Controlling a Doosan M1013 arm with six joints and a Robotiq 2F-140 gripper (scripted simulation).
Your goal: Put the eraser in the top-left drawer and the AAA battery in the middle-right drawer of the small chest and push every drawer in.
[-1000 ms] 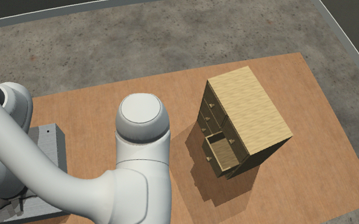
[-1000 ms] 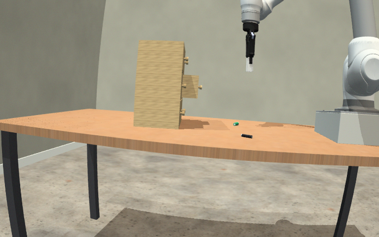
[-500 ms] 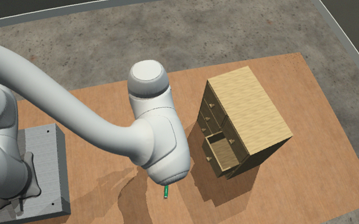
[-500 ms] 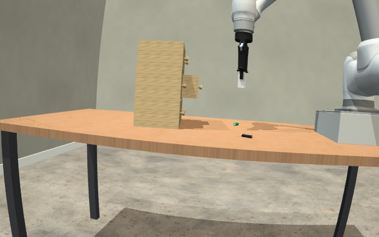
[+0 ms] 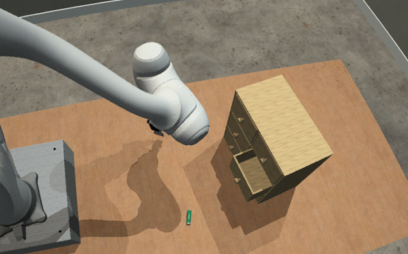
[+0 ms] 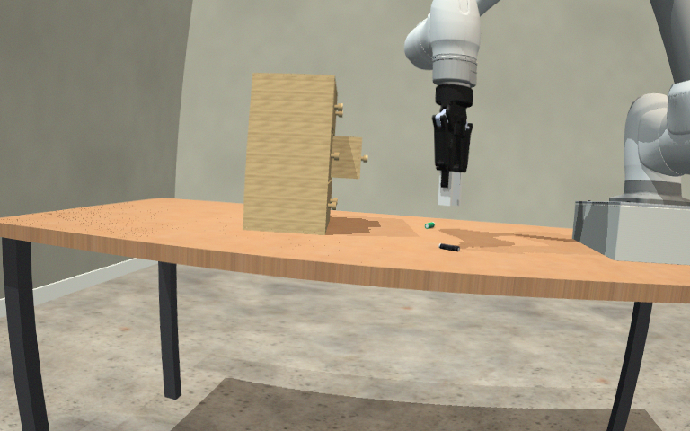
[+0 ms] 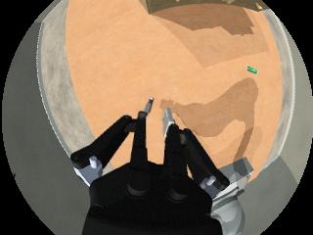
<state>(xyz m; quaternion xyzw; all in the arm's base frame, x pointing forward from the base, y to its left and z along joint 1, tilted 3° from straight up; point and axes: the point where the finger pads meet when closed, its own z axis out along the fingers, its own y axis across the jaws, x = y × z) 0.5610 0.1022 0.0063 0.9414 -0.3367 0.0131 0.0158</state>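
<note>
Now: the black cylinder 110 mm below my hand and 20 mm to the left of it. From my hand the other things lie so: eraser (330 mm ahead, 200 mm to the right, 120 mm above); then green AAA battery (340 mm to the right, 110 mm below, 20 mm behind).
</note>
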